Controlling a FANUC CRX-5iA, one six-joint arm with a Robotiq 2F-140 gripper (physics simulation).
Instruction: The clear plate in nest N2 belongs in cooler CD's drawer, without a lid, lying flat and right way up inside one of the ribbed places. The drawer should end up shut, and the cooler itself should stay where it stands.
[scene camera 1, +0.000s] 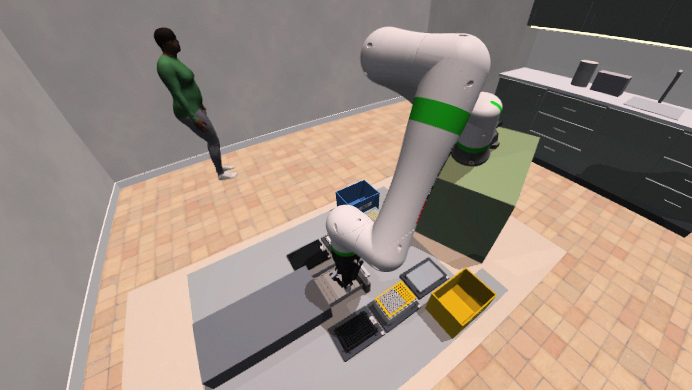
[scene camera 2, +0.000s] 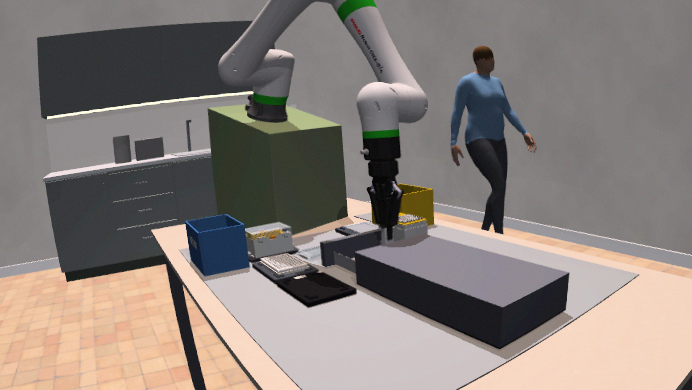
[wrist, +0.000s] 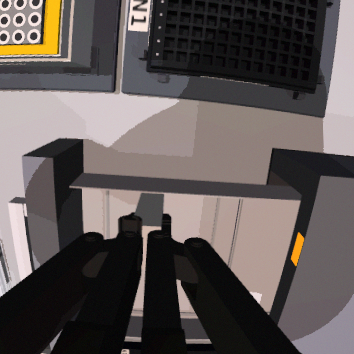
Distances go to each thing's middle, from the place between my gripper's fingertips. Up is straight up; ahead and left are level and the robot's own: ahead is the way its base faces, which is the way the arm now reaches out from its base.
I see my gripper 6 cm to the left of the drawer (scene camera 2: 340, 251), 4 cm short of it and 1 cm below it. The rest, counted from my hand: black plate (scene camera 1: 360, 328): 14 cm to the left, 5 cm ahead, 1 cm below; then nest N2 (scene camera 2: 327, 288): 24 cm to the right, 7 cm ahead, 2 cm below; then yellow-topped tip box (scene camera 1: 394, 302): 13 cm to the left, 12 cm behind, 2 cm above.
